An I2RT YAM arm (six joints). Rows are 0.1 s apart.
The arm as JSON. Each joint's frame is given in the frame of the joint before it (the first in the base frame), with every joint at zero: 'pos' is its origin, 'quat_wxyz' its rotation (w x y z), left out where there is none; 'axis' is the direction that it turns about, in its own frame. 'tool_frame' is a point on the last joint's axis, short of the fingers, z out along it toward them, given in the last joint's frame.
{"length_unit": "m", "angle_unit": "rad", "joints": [
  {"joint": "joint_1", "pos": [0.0, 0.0, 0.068], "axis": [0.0, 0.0, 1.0]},
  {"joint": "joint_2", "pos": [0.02, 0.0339, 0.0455], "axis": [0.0, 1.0, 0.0]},
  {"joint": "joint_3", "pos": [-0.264, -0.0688, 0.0], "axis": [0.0, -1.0, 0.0]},
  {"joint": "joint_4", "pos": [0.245, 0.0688, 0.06], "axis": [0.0, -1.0, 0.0]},
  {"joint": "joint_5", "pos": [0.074, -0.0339, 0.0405], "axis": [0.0, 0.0, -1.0]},
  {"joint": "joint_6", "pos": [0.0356, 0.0, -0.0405], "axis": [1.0, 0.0, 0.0]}
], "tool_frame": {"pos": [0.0, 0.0, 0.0], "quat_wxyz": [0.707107, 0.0, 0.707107, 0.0]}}
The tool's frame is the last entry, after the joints.
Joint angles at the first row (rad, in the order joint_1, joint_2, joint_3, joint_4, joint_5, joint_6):
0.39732 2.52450 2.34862 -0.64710 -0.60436 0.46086
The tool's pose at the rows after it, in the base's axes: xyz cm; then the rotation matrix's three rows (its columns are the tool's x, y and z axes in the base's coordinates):
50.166, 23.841, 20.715; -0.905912, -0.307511, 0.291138; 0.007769, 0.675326, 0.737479; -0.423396, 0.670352, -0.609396
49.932, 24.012, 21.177; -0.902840, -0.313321, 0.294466; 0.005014, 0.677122, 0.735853; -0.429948, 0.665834, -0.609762
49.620, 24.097, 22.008; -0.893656, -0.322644, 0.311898; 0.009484, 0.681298, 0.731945; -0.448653, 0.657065, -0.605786
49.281, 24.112, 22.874; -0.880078, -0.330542, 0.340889; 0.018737, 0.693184, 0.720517; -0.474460, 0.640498, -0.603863
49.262, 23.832, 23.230; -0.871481, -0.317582, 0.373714; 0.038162, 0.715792, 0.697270; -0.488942, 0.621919, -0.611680
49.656, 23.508, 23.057; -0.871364, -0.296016, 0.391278; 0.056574, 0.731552, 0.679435; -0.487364, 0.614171, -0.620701
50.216, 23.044, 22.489; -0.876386, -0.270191, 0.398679; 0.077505, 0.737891, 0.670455; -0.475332, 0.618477, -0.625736
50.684, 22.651, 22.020; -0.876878, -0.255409, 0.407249; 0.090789, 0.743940, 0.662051; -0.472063, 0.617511, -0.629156
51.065, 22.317, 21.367; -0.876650, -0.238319, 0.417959; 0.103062, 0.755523, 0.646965; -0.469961, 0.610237, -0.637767
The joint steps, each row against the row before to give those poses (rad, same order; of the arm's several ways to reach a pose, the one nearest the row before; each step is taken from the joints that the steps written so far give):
0.01032 -0.01333 -0.02120 0.00293 0.00801 -0.00226
0.00487 -0.01051 -0.00183 -0.00444 0.00670 -0.00186
0.00453 -0.02392 -0.01500 0.00904 0.01580 0.00037
0.00437 -0.02929 -0.02357 0.01620 0.02929 -0.00055
-0.00237 -0.01464 -0.01305 0.00765 0.03833 0.00495
-0.00708 0.01321 0.01881 -0.00853 0.02155 0.00851
-0.01150 0.02037 0.01624 -0.00157 0.00444 0.01441
-0.00948 0.01643 0.01233 0.00162 0.00574 0.00490
-0.00730 0.01383 0.00188 0.00590 0.01504 0.00309

